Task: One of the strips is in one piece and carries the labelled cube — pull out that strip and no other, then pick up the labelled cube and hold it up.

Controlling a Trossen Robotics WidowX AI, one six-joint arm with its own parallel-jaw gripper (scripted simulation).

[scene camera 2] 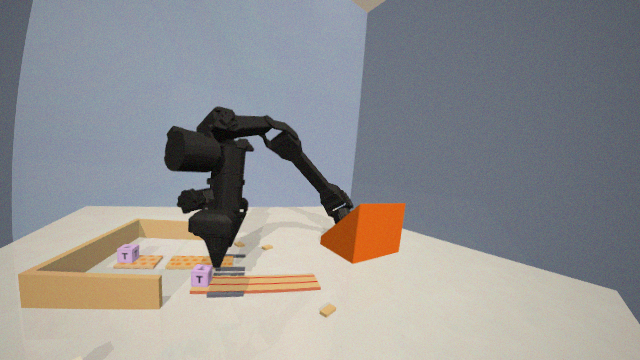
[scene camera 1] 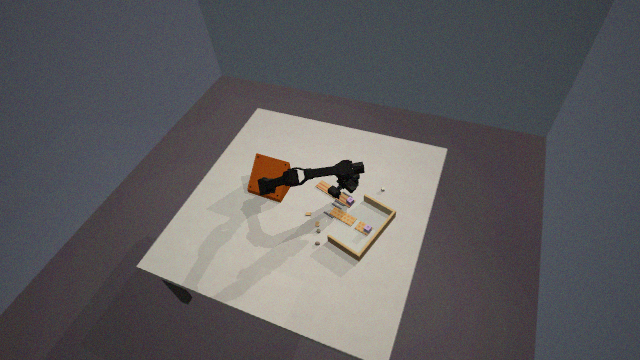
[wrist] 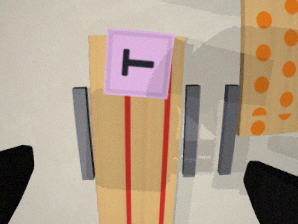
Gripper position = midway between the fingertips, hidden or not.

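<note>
My gripper (scene camera 2: 223,255), in the wrist view too (wrist: 142,166): open, holding nothing.
</note>
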